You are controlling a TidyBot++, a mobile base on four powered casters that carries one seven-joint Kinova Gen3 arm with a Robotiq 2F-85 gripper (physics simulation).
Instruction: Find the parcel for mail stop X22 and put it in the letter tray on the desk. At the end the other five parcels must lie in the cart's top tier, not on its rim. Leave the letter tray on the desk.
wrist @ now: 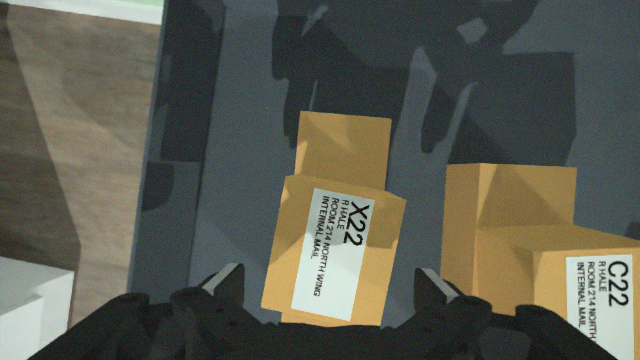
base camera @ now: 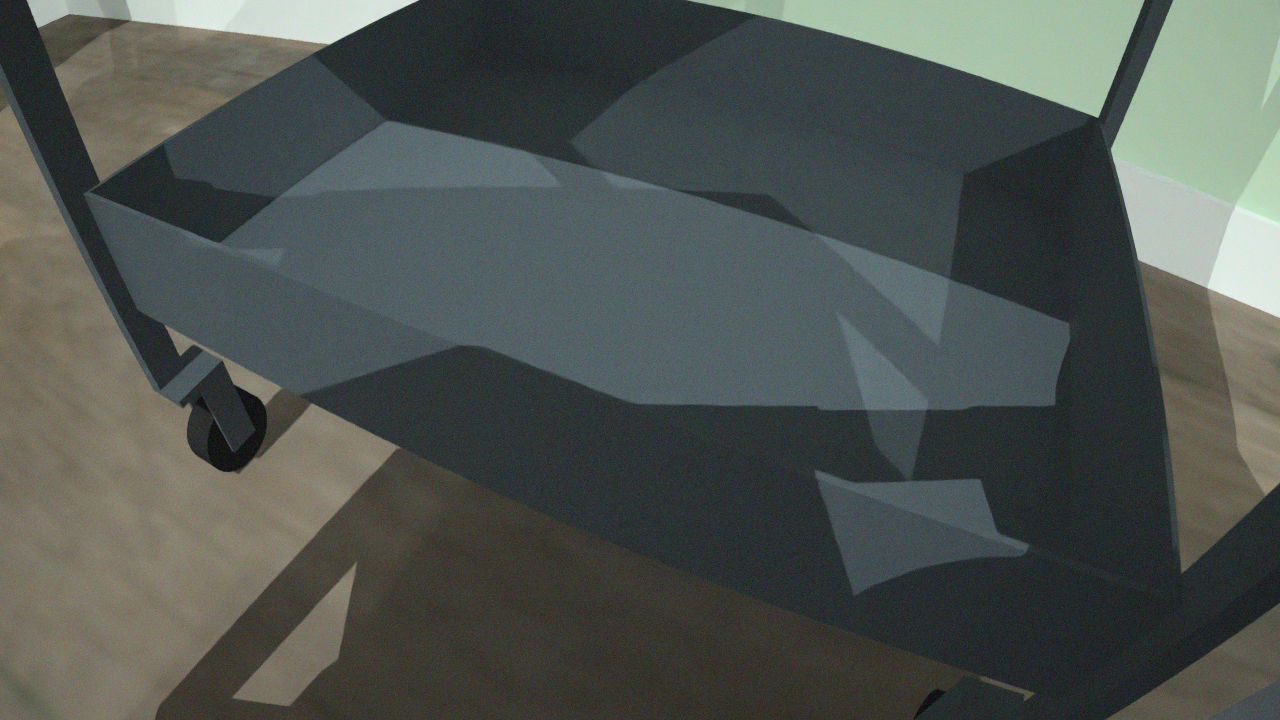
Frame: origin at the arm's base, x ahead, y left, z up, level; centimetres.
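Where they show: gripper, between the fingertips: [wrist: 328, 284].
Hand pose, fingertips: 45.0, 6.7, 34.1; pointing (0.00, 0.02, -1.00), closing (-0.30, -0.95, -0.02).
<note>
After its pixels a point has its place, as x, y, z.
The X22 parcel [wrist: 382, 270] {46.0, 4.0, 36.8}, a tan box with a white label facing up, lies on top of another tan parcel [wrist: 344, 145] {51.6, 3.9, 31.8} in the cart's top tier [wrist: 240, 125] {55.7, 10.6, 26.6}. My gripper [wrist: 328, 284] {45.0, 6.7, 34.1} is open. In the wrist view its fingertips stand to the left and right of the X22 parcel with a gap on each side, and nothing is held. To the right, the C22 parcel [wrist: 550, 285] {43.6, -2.2, 36.8} rests on or against another tan parcel [wrist: 530, 195] {46.1, -5.2, 31.8}. The letter tray and the desk cannot be made out for certain.
The tier's side wall [wrist: 172, 190] {52.1, 15.1, 30.4} runs along the left of the parcels. A white block-like object [wrist: 55, 310] {33.8, 95.8, -34.7} shows at the lower left of the wrist view. The base camera shows the cart's lower tier [base camera: 554, 286] {36.3, 2.0, -26.4}, a caster [base camera: 228, 429] {34.9, 21.5, -35.9} and corner posts, with a green wall [base camera: 984, 35] {71.2, -33.6, -23.6} behind.
</note>
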